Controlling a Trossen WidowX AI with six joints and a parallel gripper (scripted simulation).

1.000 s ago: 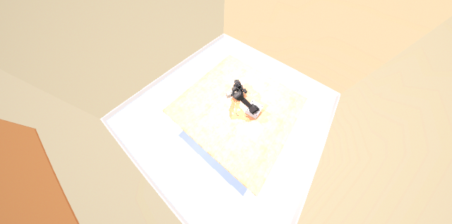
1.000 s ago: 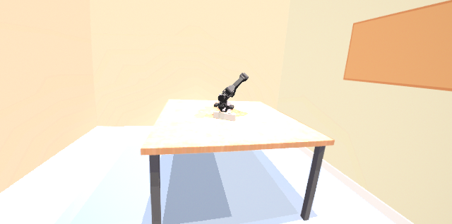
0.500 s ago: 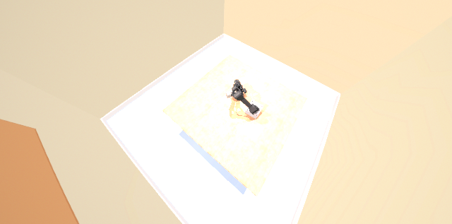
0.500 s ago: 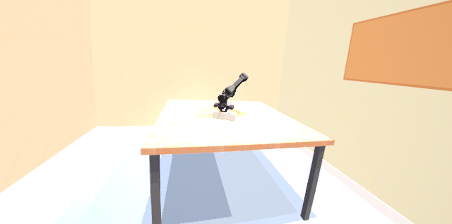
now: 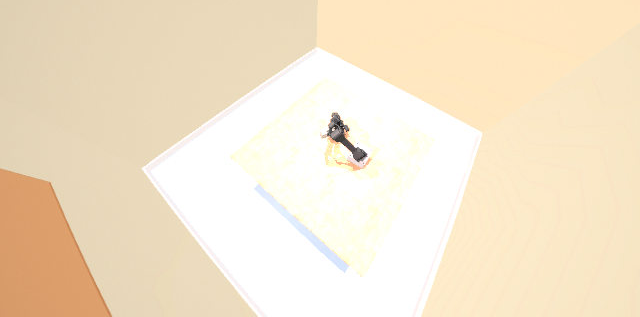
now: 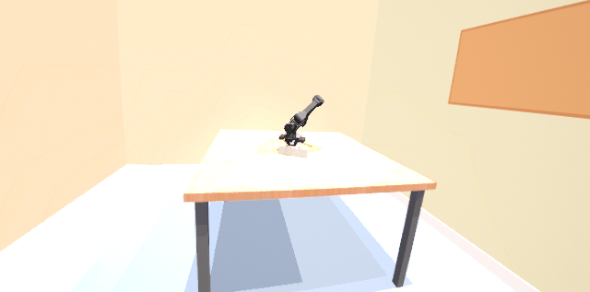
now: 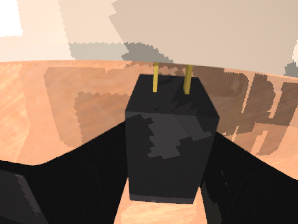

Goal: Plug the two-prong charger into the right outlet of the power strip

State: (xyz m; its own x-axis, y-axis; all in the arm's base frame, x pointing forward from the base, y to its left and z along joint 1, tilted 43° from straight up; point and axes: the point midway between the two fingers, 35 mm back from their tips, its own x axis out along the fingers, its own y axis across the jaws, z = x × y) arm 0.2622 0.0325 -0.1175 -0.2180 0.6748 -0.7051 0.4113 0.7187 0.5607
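Now: the black two-prong charger 2 cm ahead of my gripper tip, 1 cm to the right of it and 1 cm above it.
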